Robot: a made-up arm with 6 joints. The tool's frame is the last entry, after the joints.
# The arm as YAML. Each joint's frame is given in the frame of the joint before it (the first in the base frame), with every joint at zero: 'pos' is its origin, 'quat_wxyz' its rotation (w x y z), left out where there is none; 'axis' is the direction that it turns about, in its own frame. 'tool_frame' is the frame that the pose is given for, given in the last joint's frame.
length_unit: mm
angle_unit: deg
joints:
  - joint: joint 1
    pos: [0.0, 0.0, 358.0]
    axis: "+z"
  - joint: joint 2
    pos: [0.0, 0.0, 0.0]
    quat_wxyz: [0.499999, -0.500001, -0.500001, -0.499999]
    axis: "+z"
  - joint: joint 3
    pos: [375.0, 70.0, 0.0]
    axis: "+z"
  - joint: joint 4
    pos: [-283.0, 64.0, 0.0]
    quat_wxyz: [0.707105, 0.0, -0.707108, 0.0]
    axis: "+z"
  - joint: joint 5
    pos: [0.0, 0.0, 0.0]
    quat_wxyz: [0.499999, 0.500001, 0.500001, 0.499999]
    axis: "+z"
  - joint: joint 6
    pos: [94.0, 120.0, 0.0]
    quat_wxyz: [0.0, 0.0, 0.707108, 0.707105]
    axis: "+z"
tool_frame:
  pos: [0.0, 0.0, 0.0]
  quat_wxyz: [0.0, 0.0, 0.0, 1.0]
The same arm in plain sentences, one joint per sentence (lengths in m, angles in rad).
The arm has six revolute joints in a row. What follows holds with every joint at zero, and every direction is one of the base frame's.
The first joint is mounted 0.358 m along +z from the base frame's origin and rotates about +z.
The second joint is mounted at the same point as the first joint and rotates about +y.
The third joint is mounted 0.07 m along +x and 0.375 m along +z from the second joint and rotates about +y.
The fourth joint is mounted 0.064 m along +x and 0.283 m along -z from the third joint and rotates about -z.
The fifth joint is mounted at the same point as the fourth joint and rotates about +y.
The sixth joint is mounted 0.094 m along +x and 0.12 m along -z from the fifth joint and rotates about -z.
The tool frame, which is the frame that the pose is given for, is mounted at the same point as the sixth joint; its axes are the base frame's turned by roll 3.1416, pitch 0 and yaw 0 rad (as in URDF: about the fixed x, then y, then z).

